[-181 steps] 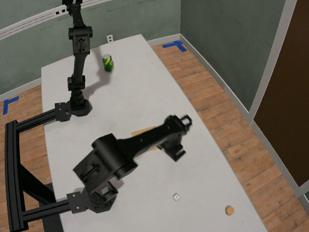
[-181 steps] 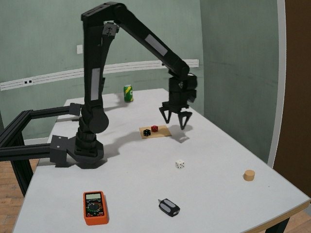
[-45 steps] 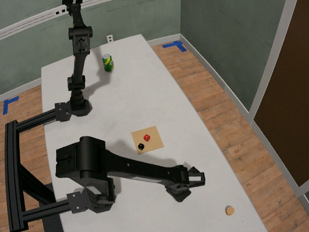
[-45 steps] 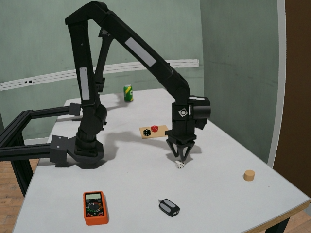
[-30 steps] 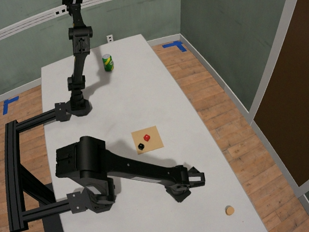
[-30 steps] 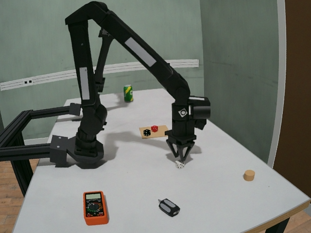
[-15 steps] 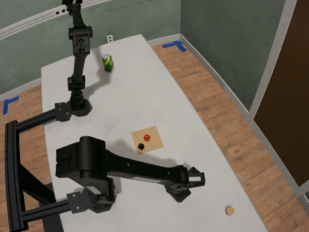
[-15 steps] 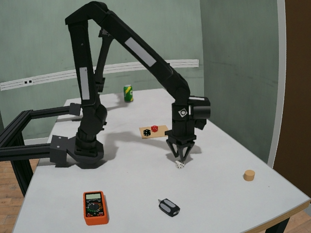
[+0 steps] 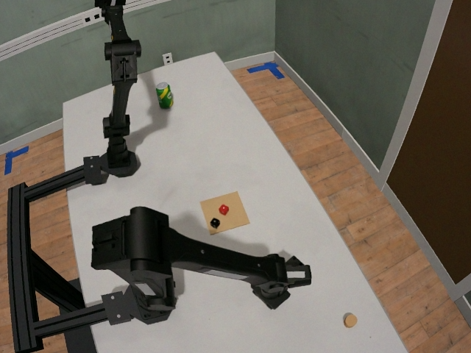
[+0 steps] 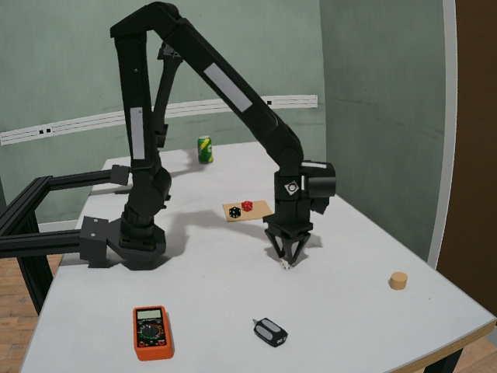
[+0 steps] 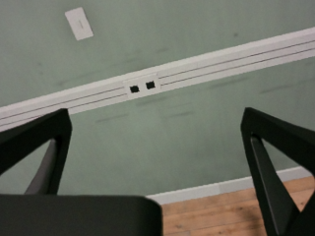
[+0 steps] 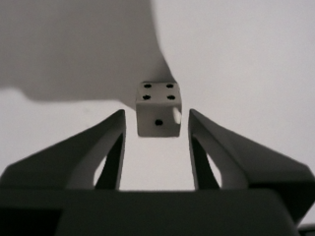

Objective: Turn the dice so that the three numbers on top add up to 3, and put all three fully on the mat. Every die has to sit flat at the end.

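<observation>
Now: the red die 37 cm to the left of my right hand, 2 cm behind it and 1 cm below it. Also, from my right hand: black device (23 cm to the right, 10 cm behind, 1 cm below); then tan mat (36 cm to the left, 2 cm below, 2 cm behind); then cork cylinder (21 cm ahead, 18 cm to the right, 1 cm below).
</observation>
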